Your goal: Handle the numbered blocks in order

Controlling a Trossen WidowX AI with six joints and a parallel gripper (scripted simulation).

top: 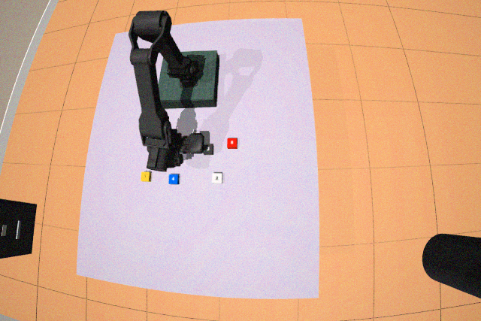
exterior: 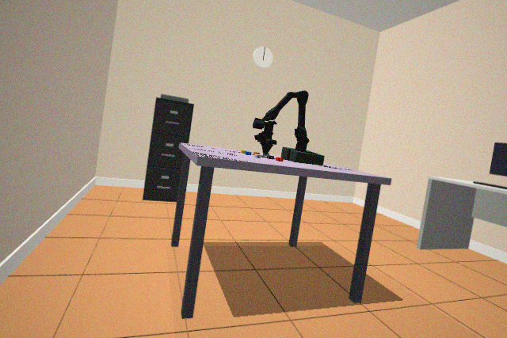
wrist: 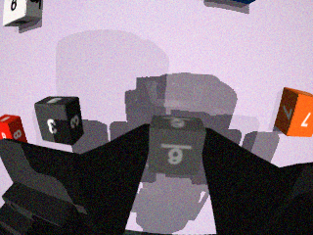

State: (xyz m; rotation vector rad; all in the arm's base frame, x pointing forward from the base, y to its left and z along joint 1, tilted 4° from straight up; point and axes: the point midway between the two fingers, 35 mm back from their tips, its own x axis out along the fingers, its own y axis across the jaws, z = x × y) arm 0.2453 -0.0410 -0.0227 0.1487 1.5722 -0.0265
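My gripper tip is 170 mm to the right of the red block and 10 mm above it. From my gripper tip the other things lie so: white block 110 mm ahead, 110 mm to the left, 10 mm below; dark grey block 10 mm ahead, 90 mm to the left, 10 mm below.
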